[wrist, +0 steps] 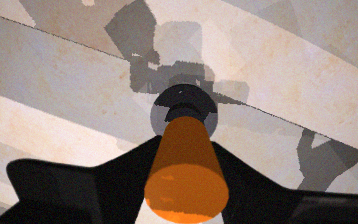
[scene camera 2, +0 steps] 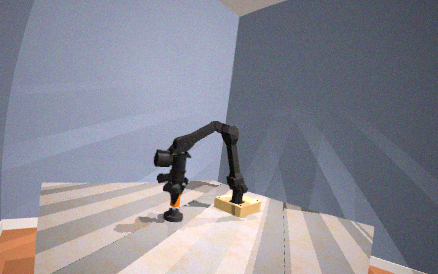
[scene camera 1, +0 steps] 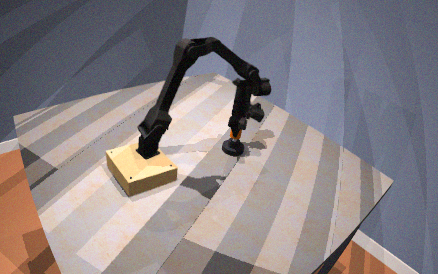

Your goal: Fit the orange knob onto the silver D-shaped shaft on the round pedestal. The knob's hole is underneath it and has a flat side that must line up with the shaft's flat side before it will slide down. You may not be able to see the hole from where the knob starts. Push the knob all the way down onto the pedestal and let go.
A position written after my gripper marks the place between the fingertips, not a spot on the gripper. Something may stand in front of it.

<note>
My gripper (scene camera 1: pixel 235 134) carries a knob. Also in view: a pedestal (wrist: pixel 180 100).
My gripper also shows in the wrist view (wrist: pixel 185 143).
</note>
